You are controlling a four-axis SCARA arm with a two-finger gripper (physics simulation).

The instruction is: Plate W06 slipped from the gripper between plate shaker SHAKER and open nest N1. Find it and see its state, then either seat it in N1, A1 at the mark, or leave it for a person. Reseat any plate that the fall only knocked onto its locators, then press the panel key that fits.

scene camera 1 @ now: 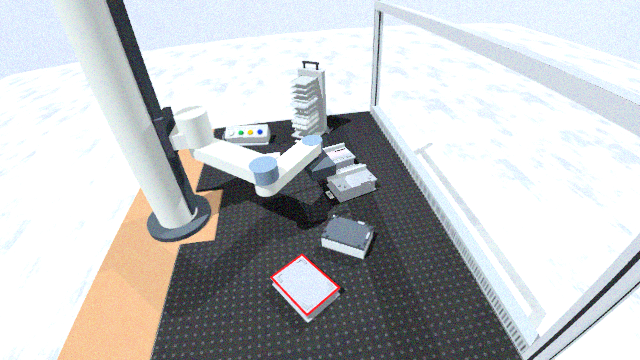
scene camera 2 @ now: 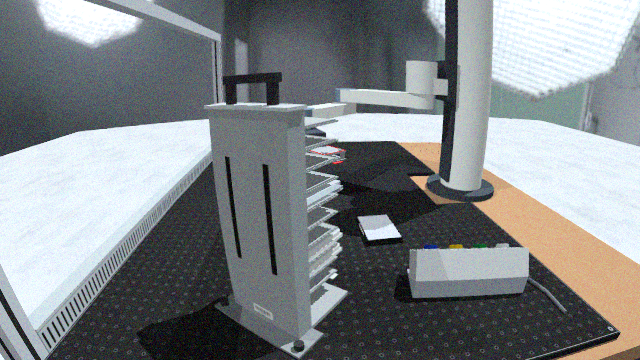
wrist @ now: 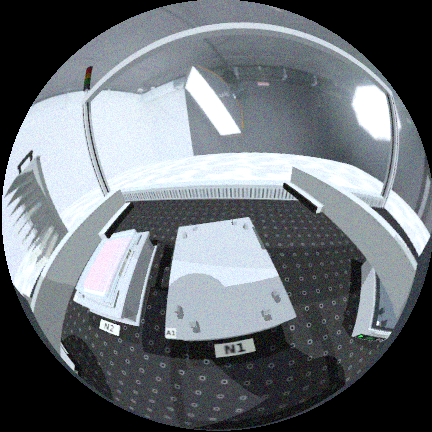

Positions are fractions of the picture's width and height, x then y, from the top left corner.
Labels:
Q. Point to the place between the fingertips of the gripper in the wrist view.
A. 0.47,0.42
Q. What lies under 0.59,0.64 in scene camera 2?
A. A white plate.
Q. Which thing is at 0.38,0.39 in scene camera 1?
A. A button box.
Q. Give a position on a pale flat surface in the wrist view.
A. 0.51,0.64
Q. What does the gripper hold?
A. Nothing.

